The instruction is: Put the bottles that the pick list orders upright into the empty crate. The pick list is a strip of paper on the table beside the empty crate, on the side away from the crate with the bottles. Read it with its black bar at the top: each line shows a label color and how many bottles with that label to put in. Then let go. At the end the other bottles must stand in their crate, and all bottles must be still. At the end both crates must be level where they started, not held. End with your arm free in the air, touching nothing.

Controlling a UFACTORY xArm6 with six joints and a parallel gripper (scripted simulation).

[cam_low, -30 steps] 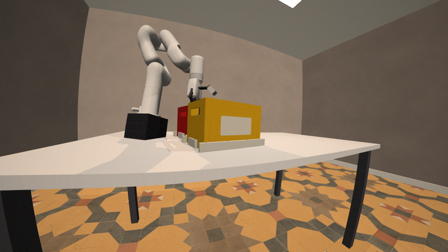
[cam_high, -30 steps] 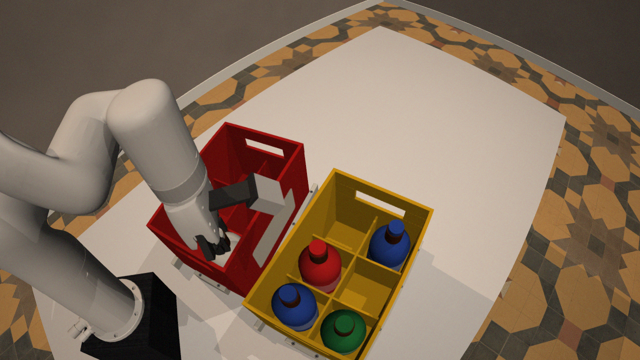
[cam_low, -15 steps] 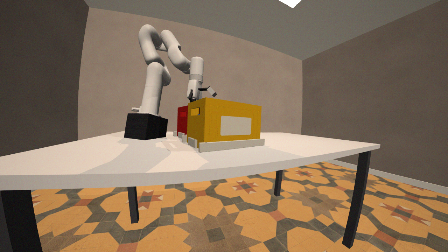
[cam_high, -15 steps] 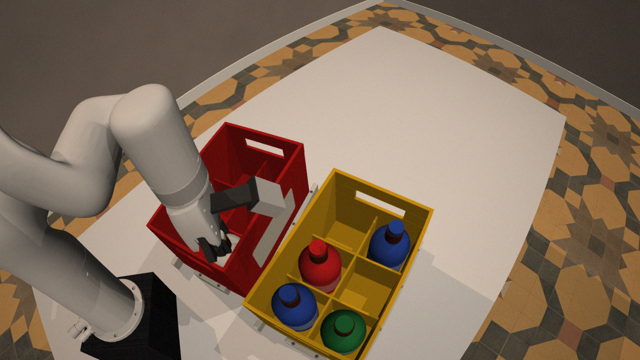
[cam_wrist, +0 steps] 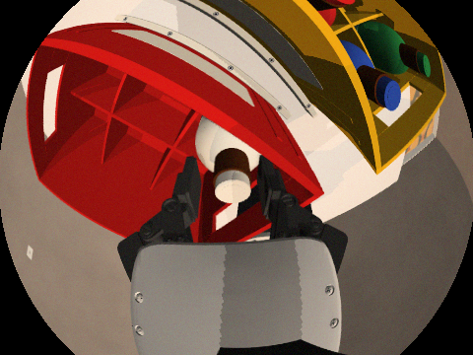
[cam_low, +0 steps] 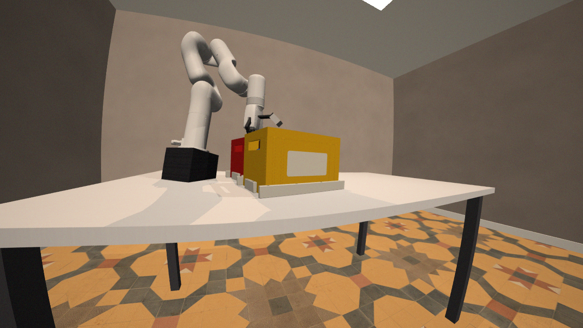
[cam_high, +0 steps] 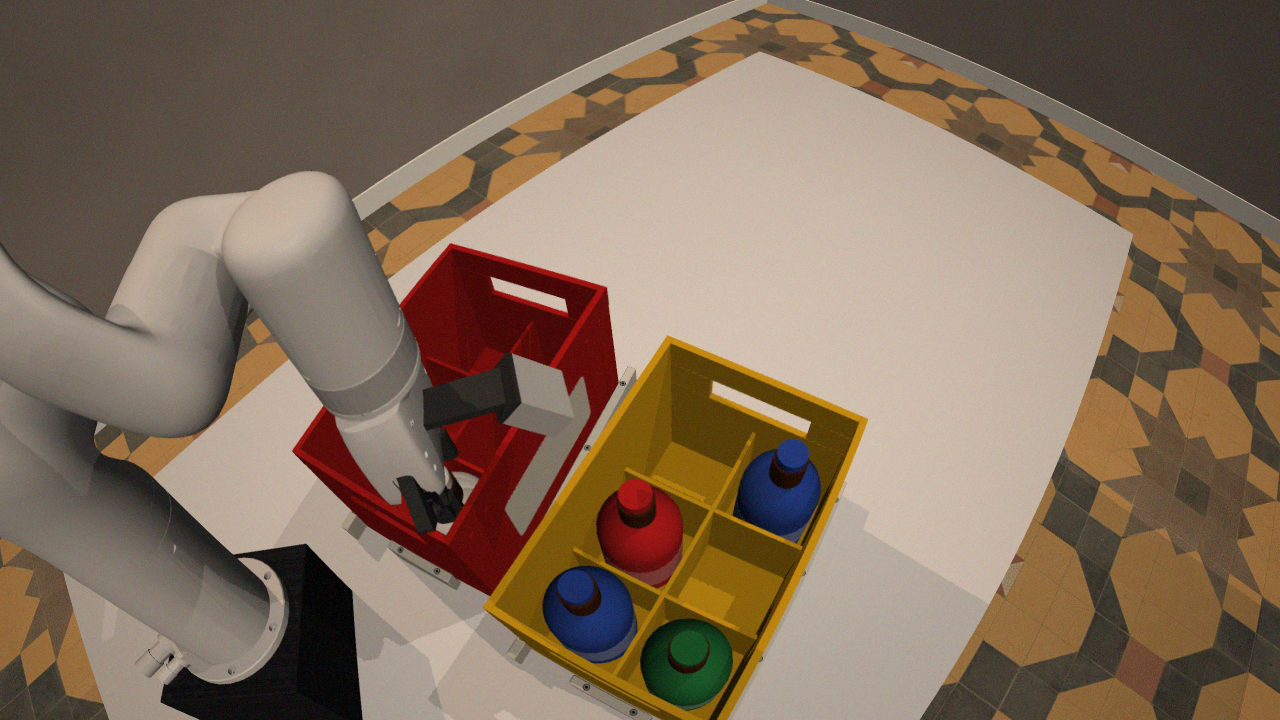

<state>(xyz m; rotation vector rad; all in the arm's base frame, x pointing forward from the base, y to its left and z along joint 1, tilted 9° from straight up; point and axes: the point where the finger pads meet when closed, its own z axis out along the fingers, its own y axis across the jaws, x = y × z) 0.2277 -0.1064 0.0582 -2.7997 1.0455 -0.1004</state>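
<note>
The white bottle lies 70 mm below my hand. Round my hand: yellow crate: 190 mm to the right, 80 mm ahead, 70 mm below; then red crate: 80 mm ahead, 70 mm below, 60 mm to the left; then red bottle: 140 mm to the right, 80 mm ahead, 70 mm below.
</note>
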